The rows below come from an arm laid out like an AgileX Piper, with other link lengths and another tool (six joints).
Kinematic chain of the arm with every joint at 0, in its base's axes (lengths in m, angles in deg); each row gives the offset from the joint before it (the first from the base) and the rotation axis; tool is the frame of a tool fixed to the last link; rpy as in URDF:
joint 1: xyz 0 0 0.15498 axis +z
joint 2: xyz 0 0 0 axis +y
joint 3: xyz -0.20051 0 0.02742 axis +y
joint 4: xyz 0.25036 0 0.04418 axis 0.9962 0 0.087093
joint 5: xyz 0 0 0 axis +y
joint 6: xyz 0.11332 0 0.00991 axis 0.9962 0 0.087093
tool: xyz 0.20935 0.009 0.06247 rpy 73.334 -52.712 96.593
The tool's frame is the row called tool.
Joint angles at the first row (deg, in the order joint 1, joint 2, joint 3, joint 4, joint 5, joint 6):
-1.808 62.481 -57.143 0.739 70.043 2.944
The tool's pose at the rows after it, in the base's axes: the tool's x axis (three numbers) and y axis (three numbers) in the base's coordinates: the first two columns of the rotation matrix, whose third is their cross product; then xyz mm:
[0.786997, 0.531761, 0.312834, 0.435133, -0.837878, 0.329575, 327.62, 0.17, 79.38]
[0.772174, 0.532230, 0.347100, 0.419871, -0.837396, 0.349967, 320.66, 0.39, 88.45]
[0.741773, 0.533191, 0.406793, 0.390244, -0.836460, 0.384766, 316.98, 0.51, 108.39]
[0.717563, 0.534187, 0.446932, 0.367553, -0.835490, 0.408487, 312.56, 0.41, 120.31]
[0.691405, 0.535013, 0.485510, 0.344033, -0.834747, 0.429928, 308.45, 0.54, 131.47]
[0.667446, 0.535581, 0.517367, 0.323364, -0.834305, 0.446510, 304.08, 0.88, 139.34]
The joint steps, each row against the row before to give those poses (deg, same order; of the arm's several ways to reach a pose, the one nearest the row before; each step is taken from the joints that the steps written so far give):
0.000 -5.789 3.703 0.000 0.053 0.000
0.000 -5.845 3.267 -0.001 0.002 0.000
0.002 -7.470 2.845 -0.001 0.005 0.002
-0.002 -5.814 2.549 -0.044 0.003 -0.002
0.000 -5.620 2.405 -0.001 0.000 0.000
0.001 -5.175 2.400 0.039 0.050 0.001

